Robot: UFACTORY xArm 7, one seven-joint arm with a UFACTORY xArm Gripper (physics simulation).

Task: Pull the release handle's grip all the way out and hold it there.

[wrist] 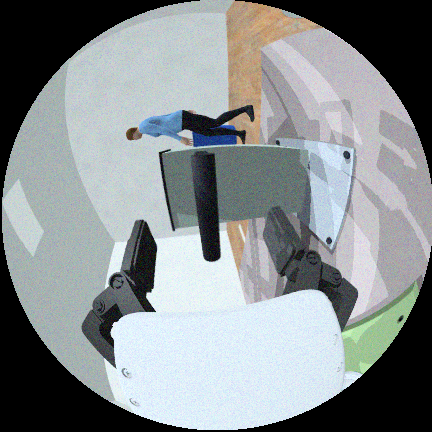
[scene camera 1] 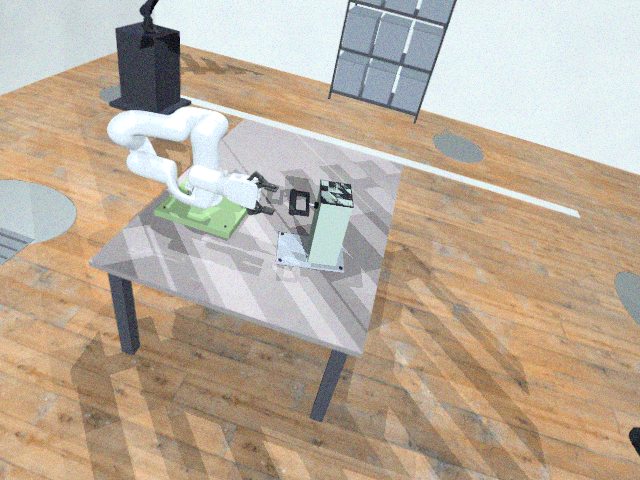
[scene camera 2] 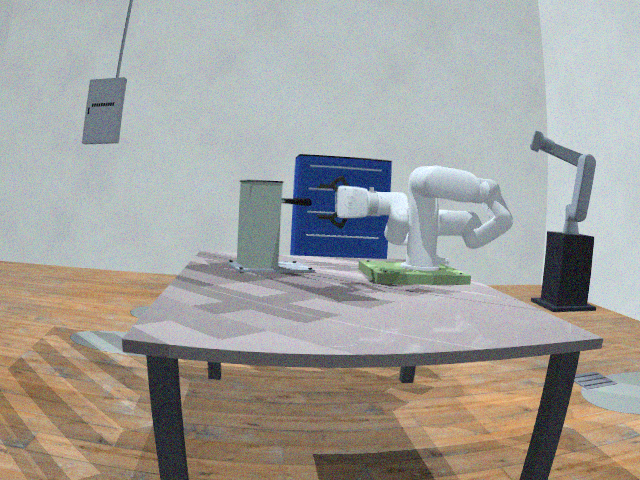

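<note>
The release handle's grip is a black rectangular frame (scene camera 1: 292, 202) (scene camera 2: 302, 202) (wrist: 206, 210) on the side of a pale green pillar (scene camera 1: 329, 232) (scene camera 2: 258, 222) (wrist: 255, 182) facing the arm. A thin light rod joins it to the pillar in scene camera 1. My gripper (scene camera 1: 273, 199) (scene camera 2: 320, 201) (wrist: 208, 227) is open and empty, level with the grip, one finger above the other. A small gap separates the fingertips from the grip in both scene views. In the wrist view the grip appears edge-on between the fingers and hides the rod.
The pillar stands on a pale metal plate (scene camera 1: 290, 248) (scene camera 2: 297, 267) (wrist: 332, 185) bolted to the table (scene camera 1: 217, 279) (scene camera 2: 361, 330). The arm's green base (scene camera 1: 227, 224) (scene camera 2: 418, 277) (wrist: 375, 340) is on the same table. A person in blue (wrist: 162, 124) shows beyond the pillar.
</note>
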